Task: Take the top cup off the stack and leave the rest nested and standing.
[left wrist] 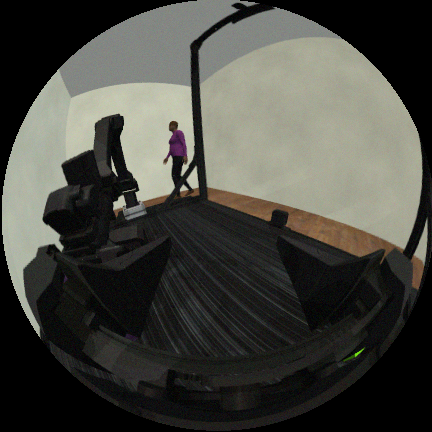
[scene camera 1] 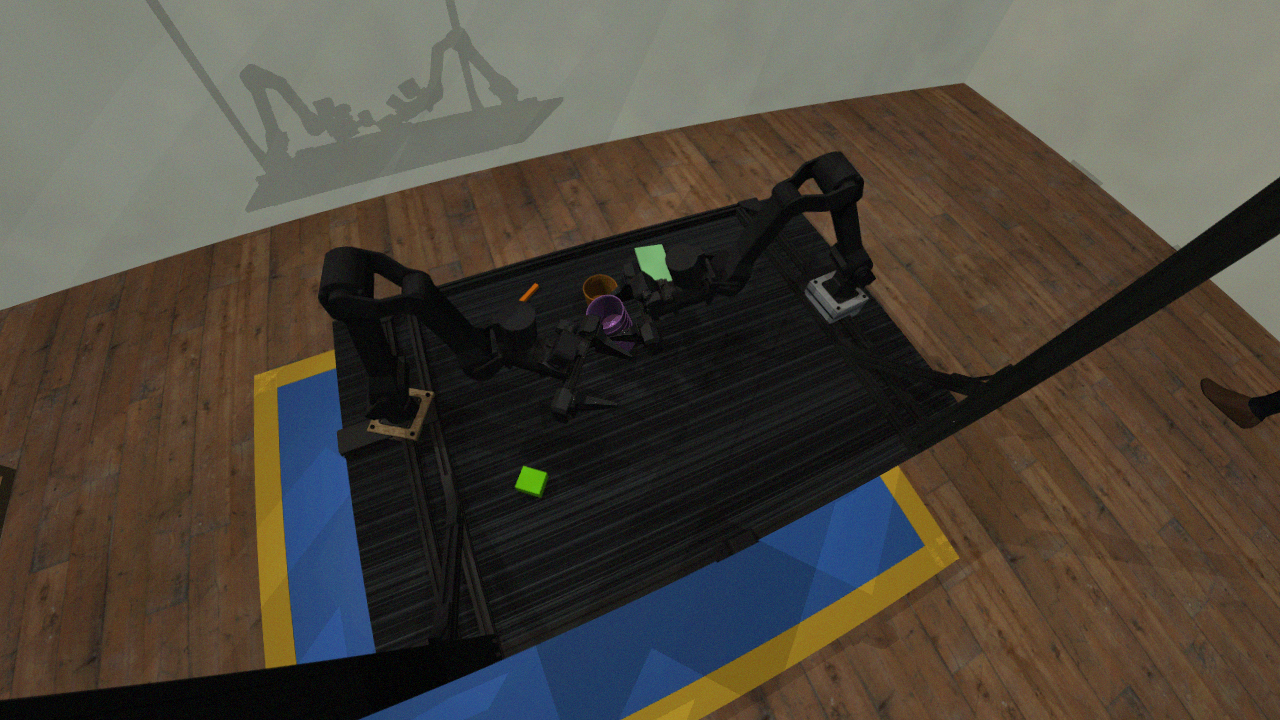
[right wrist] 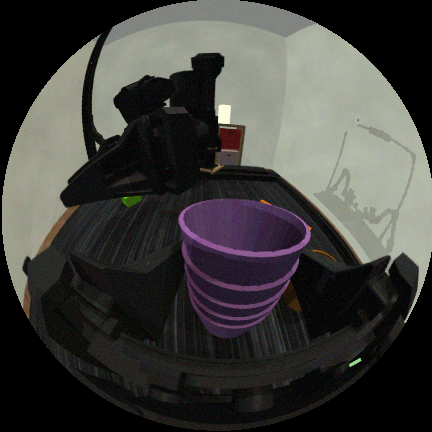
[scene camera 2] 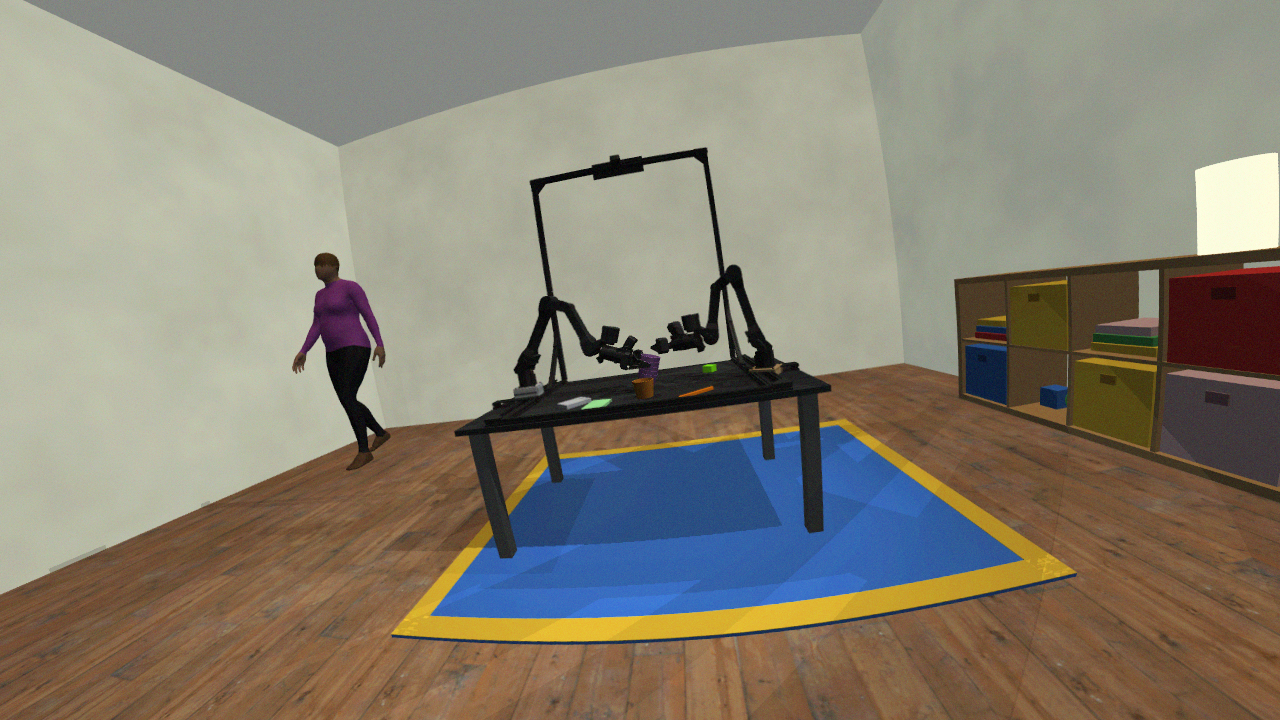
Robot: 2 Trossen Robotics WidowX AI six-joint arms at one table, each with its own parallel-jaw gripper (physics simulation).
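Places are measured from the left arm's base along level axes (x left, y ahead, z down), in centimetres.
Pixels of known places: left gripper, fingertip midpoint: (left wrist: 224,241) (scene camera 1: 625,381) (right wrist: 65,190); right gripper, fingertip midpoint: (left wrist: 85,325) (scene camera 1: 602,321) (right wrist: 237,244) (scene camera 2: 653,364); left arm's base, origin of the base link: (scene camera 1: 400,410) (right wrist: 206,165) (scene camera 2: 765,366); right arm's base, origin of the base link: (left wrist: 132,205) (scene camera 1: 839,289) (scene camera 2: 528,385).
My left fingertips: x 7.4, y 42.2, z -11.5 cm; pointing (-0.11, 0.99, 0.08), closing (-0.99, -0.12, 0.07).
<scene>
For each thing: its top centre in the pictures, then the offset to it from my left fingertips.
- orange cup, middle of its top: (scene camera 1: 598,288) (scene camera 2: 643,379) dz +8.3, dx +25.7, dy -9.5 cm
- orange bar, middle of its top: (scene camera 1: 517,305) (scene camera 2: 696,391) dz +13.4, dx +22.0, dy -27.5 cm
- pale green sheet, middle of its top: (scene camera 1: 654,263) (scene camera 2: 596,403) dz +13.4, dx +39.7, dy +1.4 cm
- white object, middle of its top: (scene camera 2: 573,400) dz +12.9, dx +38.7, dy +13.6 cm
- green block, middle of its top: (scene camera 1: 530,479) (right wrist: 128,192) (scene camera 2: 709,365) dz +11.6, dx -16.1, dy -14.2 cm
Several purple cups (scene camera 1: 609,317) (scene camera 2: 650,363) (right wrist: 235,280) are nested in an upright stack near the middle of the table. Several rims show one below another in the right wrist view. My right gripper (right wrist: 237,244) is shut on this stack, with a finger on either side of it. I cannot tell if its base touches the table. My left gripper (scene camera 1: 622,377) (left wrist: 224,241) is open with nothing between its fingers, beside the stack on its near side in scene camera 1. A sliver of purple (left wrist: 131,337) shows behind a left finger in the left wrist view.
An orange cup (scene camera 1: 598,287) (scene camera 2: 643,388) stands close behind the stack in scene camera 1. An orange bar (scene camera 1: 529,291) (scene camera 2: 696,391), a pale green sheet (scene camera 1: 652,260) (scene camera 2: 597,403), a white object (scene camera 2: 574,402) and a green block (scene camera 1: 531,481) (right wrist: 132,201) lie on the table.
</scene>
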